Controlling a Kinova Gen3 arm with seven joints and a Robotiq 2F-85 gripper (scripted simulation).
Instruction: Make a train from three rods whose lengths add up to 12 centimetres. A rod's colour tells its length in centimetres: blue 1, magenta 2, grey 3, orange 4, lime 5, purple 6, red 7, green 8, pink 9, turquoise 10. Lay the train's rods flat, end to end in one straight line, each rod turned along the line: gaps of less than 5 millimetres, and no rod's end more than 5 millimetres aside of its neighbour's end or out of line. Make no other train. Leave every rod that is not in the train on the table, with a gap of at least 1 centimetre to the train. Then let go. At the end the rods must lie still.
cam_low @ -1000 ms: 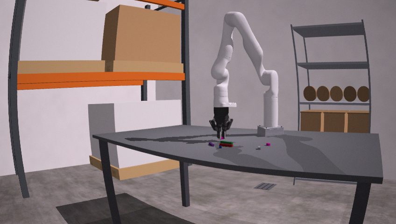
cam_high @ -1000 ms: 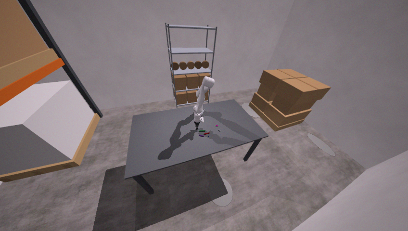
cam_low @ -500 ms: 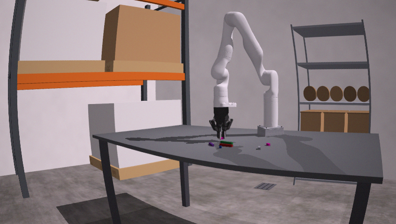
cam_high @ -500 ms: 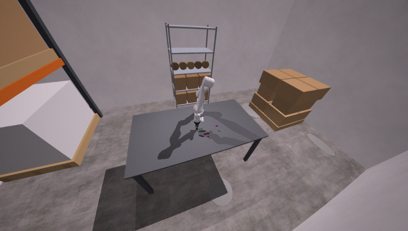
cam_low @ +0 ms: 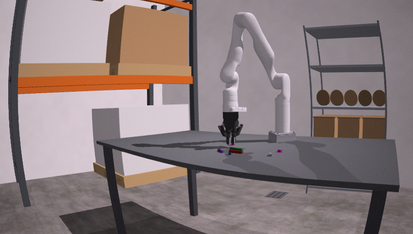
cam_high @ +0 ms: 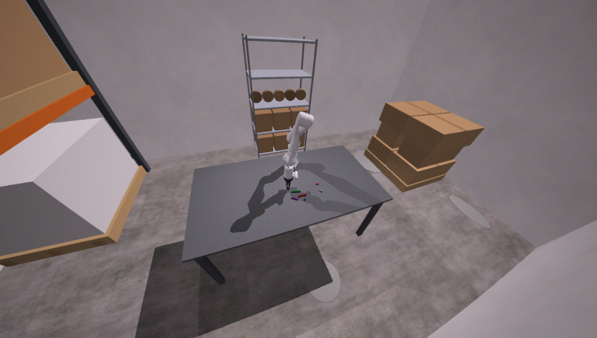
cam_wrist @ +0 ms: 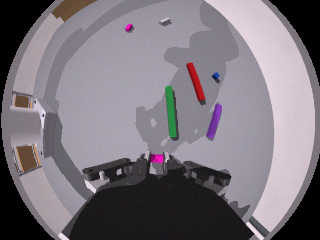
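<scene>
Right now the grey rod is 14 cm ahead of my hand, 26 cm to the left of it and 3 cm below it. Also, from my hand: red rod (11 cm ahead, 9 cm to the left, 3 cm below); purple rod (11 cm ahead, 1 cm to the left, 3 cm below); green rod (5 cm ahead, 6 cm to the left, 3 cm below).
</scene>
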